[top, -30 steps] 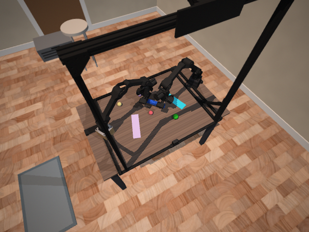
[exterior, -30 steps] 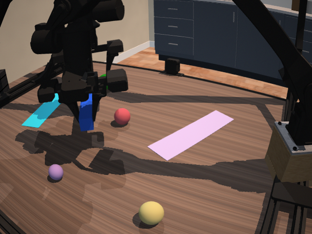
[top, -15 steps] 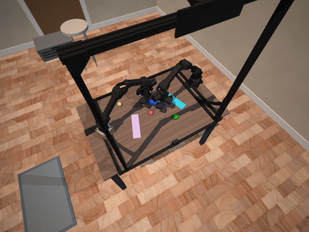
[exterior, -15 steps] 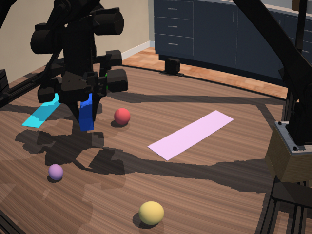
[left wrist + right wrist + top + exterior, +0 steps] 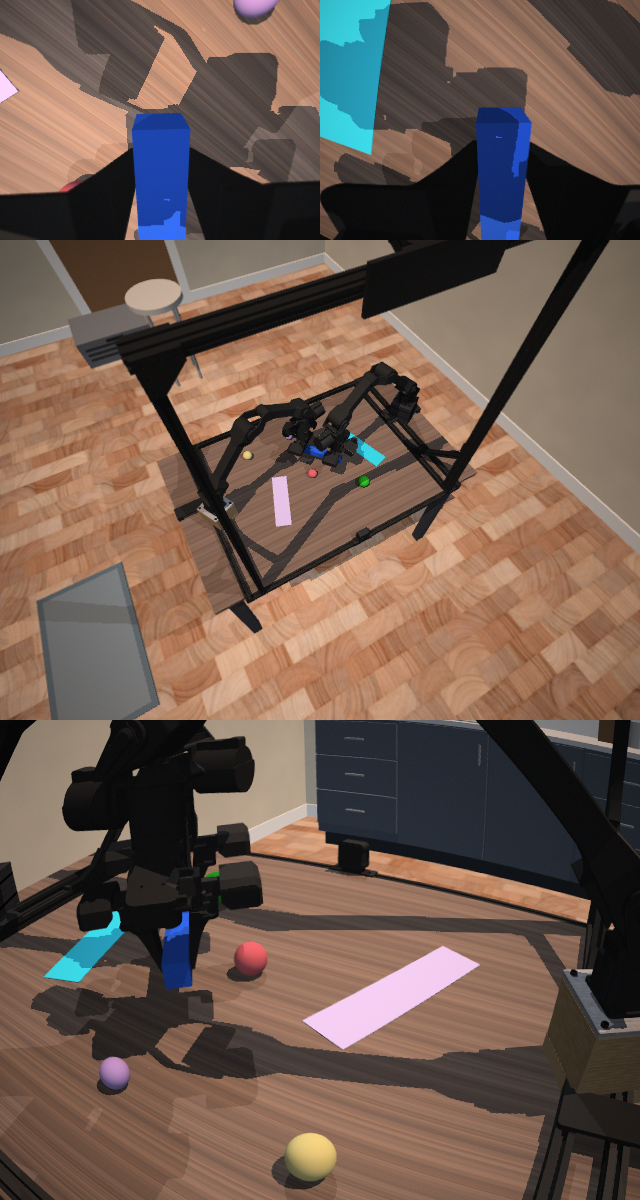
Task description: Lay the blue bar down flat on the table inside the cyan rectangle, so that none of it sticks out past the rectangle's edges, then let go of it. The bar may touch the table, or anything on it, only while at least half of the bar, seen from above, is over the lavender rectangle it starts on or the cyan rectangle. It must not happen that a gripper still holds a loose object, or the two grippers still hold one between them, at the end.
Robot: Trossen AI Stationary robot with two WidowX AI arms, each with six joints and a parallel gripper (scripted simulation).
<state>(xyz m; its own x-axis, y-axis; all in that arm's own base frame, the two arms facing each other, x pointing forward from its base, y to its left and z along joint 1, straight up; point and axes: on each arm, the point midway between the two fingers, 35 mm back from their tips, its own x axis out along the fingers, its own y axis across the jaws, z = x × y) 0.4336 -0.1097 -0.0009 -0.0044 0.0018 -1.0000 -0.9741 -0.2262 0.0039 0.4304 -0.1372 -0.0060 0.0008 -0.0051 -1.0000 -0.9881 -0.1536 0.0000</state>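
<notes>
My left gripper is now 60 mm past the blue bar, 40 mm to the left of it and 30 mm above it. The rest, counted from my left hand: red ball: 110 mm behind, 20 mm to the left, 80 mm below; then lavender rectangle: 130 mm behind, 200 mm to the left, 90 mm below; then purple ball: 130 mm ahead, 80 mm below.
The blue bar lies 6 cm ahead of my right hand, 4 cm to the left of it and 3 cm below it. The rest, counted from my right hand: cyan rectangle 2 cm ahead, 16 cm to the right, 9 cm below; then green ball 14 cm behind, 5 cm to the right, 7 cm below; then red ball 2 cm ahead, 11 cm to the left, 8 cm below.
</notes>
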